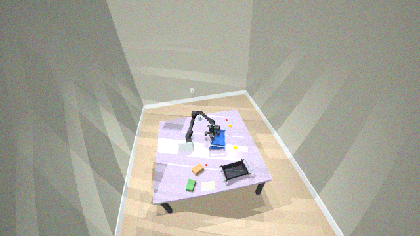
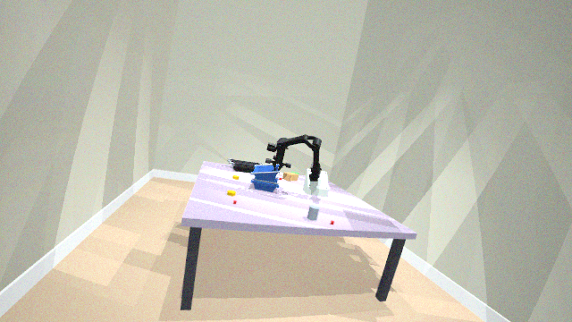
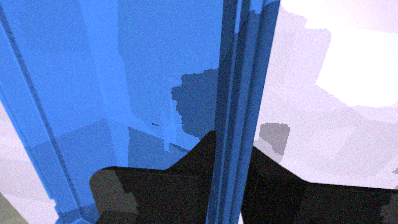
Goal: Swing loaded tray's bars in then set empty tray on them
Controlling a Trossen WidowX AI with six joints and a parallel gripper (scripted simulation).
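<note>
Right now the blue tray is 7 cm ahead of my gripper tip, 2 cm to the right of it and 2 cm above it. From my gripper tip the other things lie so: white slab: 19 cm behind, 57 cm to the right, 11 cm below; orange block: 26 cm behind, 36 cm to the right, 8 cm below; grey cylinder: 9 cm behind, 52 cm to the left, 7 cm below.
</note>
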